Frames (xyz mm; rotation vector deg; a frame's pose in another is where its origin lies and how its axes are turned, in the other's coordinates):
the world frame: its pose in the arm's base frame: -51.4 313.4 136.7 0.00 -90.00 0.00
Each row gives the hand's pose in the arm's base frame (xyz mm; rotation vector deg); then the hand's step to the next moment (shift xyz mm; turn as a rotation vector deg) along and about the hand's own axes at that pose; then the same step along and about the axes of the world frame.
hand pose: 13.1 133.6 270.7 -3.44 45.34 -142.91
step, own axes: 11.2 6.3 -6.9 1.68 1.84 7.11
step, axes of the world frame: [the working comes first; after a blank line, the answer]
step, axes of the arm's base frame: -8.1 -6.2 -10.4 0.77 -5.84 4.69

-10.4 -6.2 8.1 4.69 -5.84 -0.77
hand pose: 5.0 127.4 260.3 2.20 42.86 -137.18
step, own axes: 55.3 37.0 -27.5 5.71 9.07 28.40
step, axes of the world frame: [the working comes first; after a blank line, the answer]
step, axes of the arm's base frame: -27.5 -40.3 -53.0 4.85 -23.89 18.09

-53.0 -40.3 27.5 18.09 -23.89 -4.85
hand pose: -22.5 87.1 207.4 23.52 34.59 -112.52
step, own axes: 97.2 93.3 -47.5 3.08 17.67 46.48
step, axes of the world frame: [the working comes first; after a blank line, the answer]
step, axes of the arm's base frame: 41.8 -78.4 -111.9 13.25 -35.61 32.23

-111.9 -78.4 -41.8 32.23 -35.61 -13.25
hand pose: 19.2 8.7 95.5 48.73 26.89 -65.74
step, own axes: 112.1 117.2 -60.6 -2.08 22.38 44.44
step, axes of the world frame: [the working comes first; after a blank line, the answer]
step, axes of the arm's base frame: 155.1 -0.7 -76.9 15.91 -30.18 36.28

-76.9 -0.7 -155.1 36.28 -30.18 -15.91
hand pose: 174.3 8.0 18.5 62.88 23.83 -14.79
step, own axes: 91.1 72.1 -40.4 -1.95 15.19 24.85
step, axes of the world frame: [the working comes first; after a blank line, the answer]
step, axes of the arm's base frame: 102.5 68.0 1.4 9.27 -15.71 22.79

1.4 68.0 -102.5 22.79 -15.71 -9.27
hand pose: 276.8 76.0 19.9 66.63 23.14 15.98
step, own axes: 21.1 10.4 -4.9 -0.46 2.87 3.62
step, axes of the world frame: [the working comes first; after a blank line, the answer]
step, axes of the arm's base frame: 16.6 16.7 4.5 1.19 -2.11 3.96

4.5 16.7 -16.6 3.96 -2.11 -1.19
